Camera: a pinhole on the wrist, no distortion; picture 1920 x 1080 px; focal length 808.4 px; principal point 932.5 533.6 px. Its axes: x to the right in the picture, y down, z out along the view. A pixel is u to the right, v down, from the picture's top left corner.
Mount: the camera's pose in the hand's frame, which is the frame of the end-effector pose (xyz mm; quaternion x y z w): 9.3 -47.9 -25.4 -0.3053 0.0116 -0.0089 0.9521
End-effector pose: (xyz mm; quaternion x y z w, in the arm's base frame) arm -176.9 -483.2 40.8 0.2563 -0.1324 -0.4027 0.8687
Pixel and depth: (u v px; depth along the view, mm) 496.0 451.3 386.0
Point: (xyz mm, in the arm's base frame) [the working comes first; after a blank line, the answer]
In the camera's frame: -208.4 -39.3 386.0

-340.8 -363.6 381.3
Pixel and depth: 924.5 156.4 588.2
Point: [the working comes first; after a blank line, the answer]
In the camera's frame: -5.8 -274.5 588.2

-388.7 -665.1 591.0
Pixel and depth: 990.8 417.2 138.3
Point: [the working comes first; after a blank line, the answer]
In the camera's frame: 10.0 -19.9 138.3

-195.1 -525.4 132.3
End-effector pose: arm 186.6 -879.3 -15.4 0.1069 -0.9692 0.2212 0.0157
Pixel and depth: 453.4 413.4 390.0
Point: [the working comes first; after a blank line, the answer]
In the camera's frame: -231.1 -58.0 390.0

369.4 -858.7 -387.2
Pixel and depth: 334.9 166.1 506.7
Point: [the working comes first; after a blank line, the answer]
In the camera's frame: -374.6 -230.3 506.7

526.1 -976.2 -547.0
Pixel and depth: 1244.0 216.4 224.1
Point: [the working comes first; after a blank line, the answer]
In the camera's frame: 86.4 -87.9 224.1

89.6 -981.1 -197.5
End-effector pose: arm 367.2 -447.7 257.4 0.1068 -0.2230 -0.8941 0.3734
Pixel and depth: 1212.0 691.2 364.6
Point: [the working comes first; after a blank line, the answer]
In the camera's frame: 126.1 71.1 364.6

319.5 -615.6 558.4
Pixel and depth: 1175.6 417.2 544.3
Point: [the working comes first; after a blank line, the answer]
In the camera's frame: 163.7 -78.4 544.3

196.5 -559.6 752.8
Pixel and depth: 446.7 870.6 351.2
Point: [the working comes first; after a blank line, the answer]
In the camera's frame: -211.1 146.4 351.2

610.3 -428.7 553.0
